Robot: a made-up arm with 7 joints. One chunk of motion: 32 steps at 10 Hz.
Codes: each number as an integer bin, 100 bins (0 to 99) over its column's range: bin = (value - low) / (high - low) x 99, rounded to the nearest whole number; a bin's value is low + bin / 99 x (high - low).
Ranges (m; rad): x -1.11..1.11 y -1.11..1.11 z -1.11..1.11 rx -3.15..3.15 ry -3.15..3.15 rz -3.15..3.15
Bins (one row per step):
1: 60 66 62 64 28 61
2: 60 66 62 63 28 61
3: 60 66 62 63 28 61
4: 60 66 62 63 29 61
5: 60 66 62 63 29 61
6: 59 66 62 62 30 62
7: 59 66 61 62 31 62
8: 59 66 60 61 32 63
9: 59 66 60 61 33 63
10: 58 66 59 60 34 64
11: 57 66 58 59 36 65
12: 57 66 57 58 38 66
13: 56 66 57 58 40 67
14: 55 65 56 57 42 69
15: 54 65 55 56 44 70
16: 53 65 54 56 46 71
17: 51 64 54 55 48 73
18: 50 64 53 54 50 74
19: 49 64 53 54 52 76
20: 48 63 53 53 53 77
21: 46 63 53 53 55 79
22: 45 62 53 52 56 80
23: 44 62 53 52 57 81
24: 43 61 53 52 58 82
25: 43 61 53 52 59 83
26: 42 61 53 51 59 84
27: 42 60 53 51 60 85
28: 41 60 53 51 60 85
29: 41 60 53 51 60 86
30: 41 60 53 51 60 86
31: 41 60 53 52 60 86
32: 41 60 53 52 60 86
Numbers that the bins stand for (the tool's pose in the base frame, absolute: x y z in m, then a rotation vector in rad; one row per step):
1: 0.2355 0.3700 0.2803 0.9227 -1.3682 0.7318
2: 0.2355 0.3700 0.2803 0.8591 -1.3682 0.7318
3: 0.2355 0.3700 0.2803 0.8591 -1.3682 0.7318
4: 0.2355 0.3700 0.2803 0.8591 -1.3045 0.7318
5: 0.2355 0.3700 0.2803 0.8591 -1.3045 0.7318
6: 0.2130 0.3700 0.2803 0.7955 -1.2409 0.7955
7: 0.2130 0.3700 0.2579 0.7955 -1.1773 0.7955
8: 0.2130 0.3700 0.2355 0.7318 -1.1136 0.8591
9: 0.2130 0.3700 0.2355 0.7318 -1.0500 0.8591
10: 0.1906 0.3700 0.2130 0.6682 -0.9864 0.9227
11: 0.1682 0.3700 0.1906 0.6045 -0.8591 0.9864
12: 0.1682 0.3700 0.1682 0.5409 -0.7318 1.0500
13: 0.1458 0.3700 0.1682 0.5409 -0.6045 1.1136
14: 0.1233 0.3476 0.1458 0.4773 -0.4773 1.2409
15: 0.1009 0.3476 0.1233 0.4136 -0.3500 1.3045
16: 0.0785 0.3476 0.1009 0.4136 -0.2227 1.3682
17: 0.0336 0.3252 0.1009 0.3500 -0.0955 1.4955
18: 0.0112 0.3252 0.0785 0.2864 0.0318 1.5591
19: -0.0112 0.3252 0.0785 0.2864 0.1591 1.6864
20: -0.0336 0.3027 0.0785 0.2227 0.2227 1.7500
21: -0.0785 0.3027 0.0785 0.2227 0.3500 1.8773
22: -0.1009 0.2803 0.0785 0.1591 0.4136 1.9409
23: -0.1233 0.2803 0.0785 0.1591 0.4773 2.0045
24: -0.1458 0.2579 0.0785 0.1591 0.5409 2.0682
25: -0.1458 0.2579 0.0785 0.1591 0.6045 2.1318
26: -0.1682 0.2579 0.0785 0.0955 0.6045 2.1955
27: -0.1682 0.2355 0.0785 0.0955 0.6682 2.2591
28: -0.1906 0.2355 0.0785 0.0955 0.6682 2.2591
29: -0.1906 0.2355 0.0785 0.0955 0.6682 2.3227
30: -0.1906 0.2355 0.0785 0.0955 0.6682 2.3227
31: -0.1906 0.2355 0.0785 0.1591 0.6682 2.3227
32: -0.1906 0.2355 0.0785 0.1591 0.6682 2.3227

